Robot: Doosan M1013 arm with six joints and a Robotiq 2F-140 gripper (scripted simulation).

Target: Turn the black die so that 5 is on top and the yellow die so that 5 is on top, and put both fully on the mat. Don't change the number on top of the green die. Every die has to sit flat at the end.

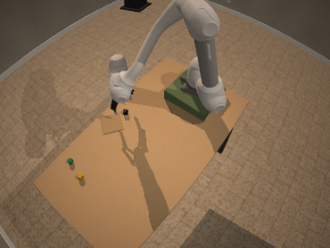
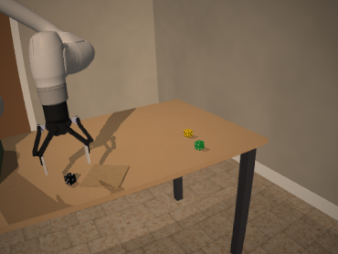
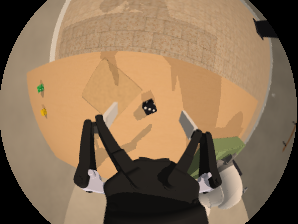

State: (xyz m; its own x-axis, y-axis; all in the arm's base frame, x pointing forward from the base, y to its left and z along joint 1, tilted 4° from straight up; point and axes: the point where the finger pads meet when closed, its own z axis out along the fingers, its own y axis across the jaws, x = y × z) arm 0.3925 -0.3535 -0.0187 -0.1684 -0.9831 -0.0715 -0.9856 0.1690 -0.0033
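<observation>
The black die lies 10 mm to the left of my hand and 60 mm below it. Round my hand: mat: 120 mm ahead, 30 mm to the right, 70 mm below; then green die: 500 mm ahead, 110 mm to the right, 60 mm below; then yellow die: 550 mm ahead, 10 mm to the left, 60 mm below.
</observation>
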